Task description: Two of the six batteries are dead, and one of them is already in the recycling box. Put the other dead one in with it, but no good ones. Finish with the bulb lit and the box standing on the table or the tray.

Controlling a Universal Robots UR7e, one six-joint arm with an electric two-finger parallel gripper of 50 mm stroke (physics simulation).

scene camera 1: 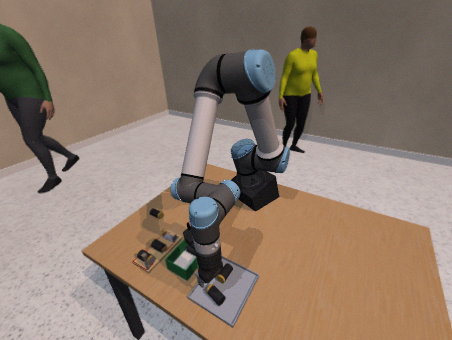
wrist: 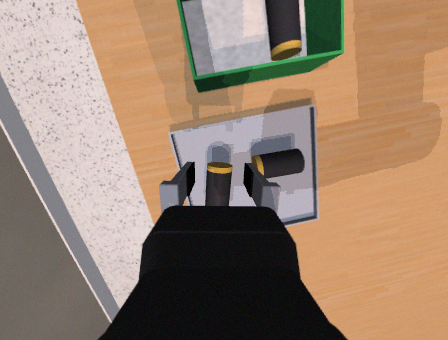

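Where they show: gripper, fingertip midpoint: [scene camera 1: 207, 279] [wrist: 219, 172]; arm's base at its link origin: [scene camera 1: 251, 179].
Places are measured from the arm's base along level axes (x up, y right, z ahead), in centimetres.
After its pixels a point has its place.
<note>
My gripper [scene camera 1: 206, 283] {x -6.1, y -11.9, z 54.0 cm} [wrist: 219, 172] {x -6.1, y -11.9, z 54.0 cm} is open and empty, pointing down above the grey tray [scene camera 1: 240, 296] {x -13.0, y -22.3, z 49.6 cm} [wrist: 300, 202] {x -13.0, y -21.2, z 41.7 cm}. A black battery with a gold end [scene camera 1: 216, 295] {x -9.8, y -16.4, z 55.2 cm} [wrist: 218, 189] {x -9.6, y -15.2, z 54.5 cm} lies on the tray, seen between the fingers in the wrist view. A second battery [scene camera 1: 225, 273] {x -9.9, y -14.4, z 46.9 cm} [wrist: 283, 163] {x -9.7, y -13.1, z 45.7 cm} lies crosswise beside it. The green box [scene camera 1: 181, 270] {x -8.6, y -0.7, z 55.1 cm} [wrist: 325, 30] {x -9.5, y 0.7, z 40.4 cm} stands on the table beside the tray; a battery [wrist: 285, 25] {x -9.7, y 1.7, z 44.7 cm} lies inside. Two batteries [scene camera 1: 159, 245] {x -8.9, y 15.0, z 51.2 cm} [scene camera 1: 145, 255] {x -4.4, y 12.3, z 59.5 cm} sit on the holder board [scene camera 1: 163, 252] {x -12.2, y 13.5, z 51.2 cm}. Another battery [scene camera 1: 156, 213] {x -10.2, y 32.3, z 37.5 cm} lies on the table. I cannot tell whether the bulb is lit.
A dark object [scene camera 1: 189, 235] stands behind the green box, partly hidden by the arm. The wooden table's [scene camera 1: 325, 260] {x -13.3, y -43.4, z 18.6 cm} edge runs close to the holder board, box and tray. Two people stand on the floor beyond the table.
</note>
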